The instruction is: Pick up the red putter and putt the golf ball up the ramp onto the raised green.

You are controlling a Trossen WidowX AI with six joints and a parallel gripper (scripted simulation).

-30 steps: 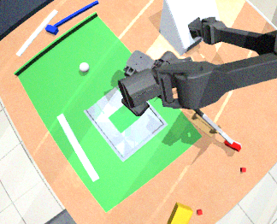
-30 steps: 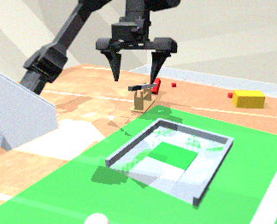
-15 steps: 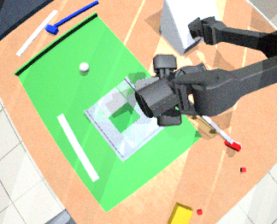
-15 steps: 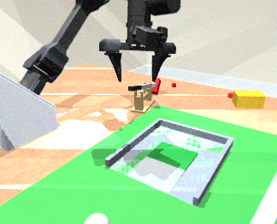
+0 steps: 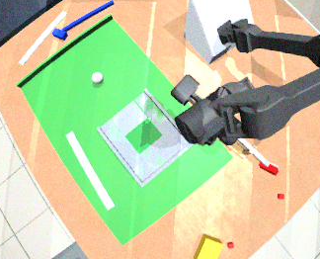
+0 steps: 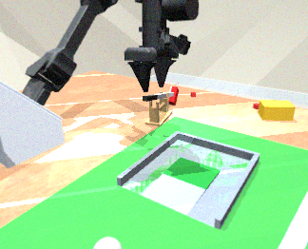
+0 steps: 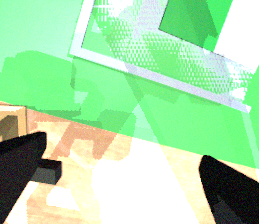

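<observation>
My gripper tip is now 140 mm to the right of the wooden stand, 110 mm above it and 80 mm past it. Round my gripper tip: red putter 180 mm to the left, 90 mm below, 90 mm behind; then grey frame 150 mm ahead, 140 mm below, 50 mm to the right; then green mat 190 mm to the right, 190 mm ahead, 150 mm below.
</observation>
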